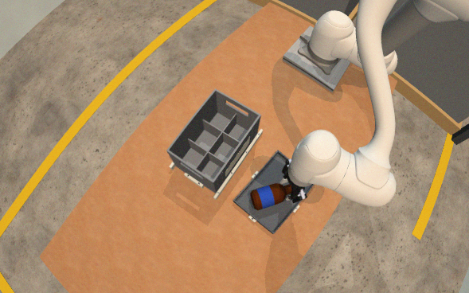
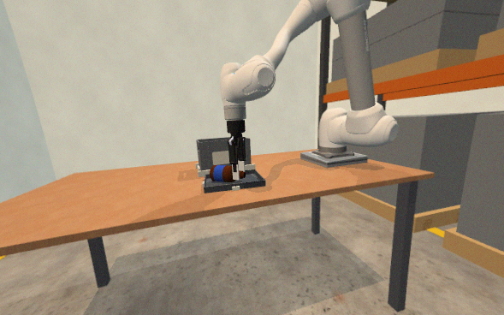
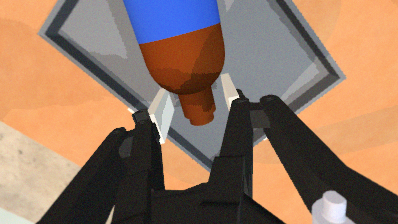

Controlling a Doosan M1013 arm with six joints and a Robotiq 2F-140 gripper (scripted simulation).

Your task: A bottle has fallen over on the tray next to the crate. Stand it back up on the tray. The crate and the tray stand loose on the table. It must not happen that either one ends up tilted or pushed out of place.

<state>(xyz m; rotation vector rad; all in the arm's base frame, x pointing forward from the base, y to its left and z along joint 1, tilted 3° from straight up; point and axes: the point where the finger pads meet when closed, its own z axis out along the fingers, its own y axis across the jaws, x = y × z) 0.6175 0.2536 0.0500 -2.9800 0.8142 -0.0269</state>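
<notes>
The bottle lies 40 mm ahead of my hand, 20 mm to the right of it and 20 mm below it. Also, from my hand: grey crate 290 mm to the right, 50 mm ahead, 20 mm above; grey tray 50 mm below, 30 mm to the right, 30 mm ahead.
</notes>
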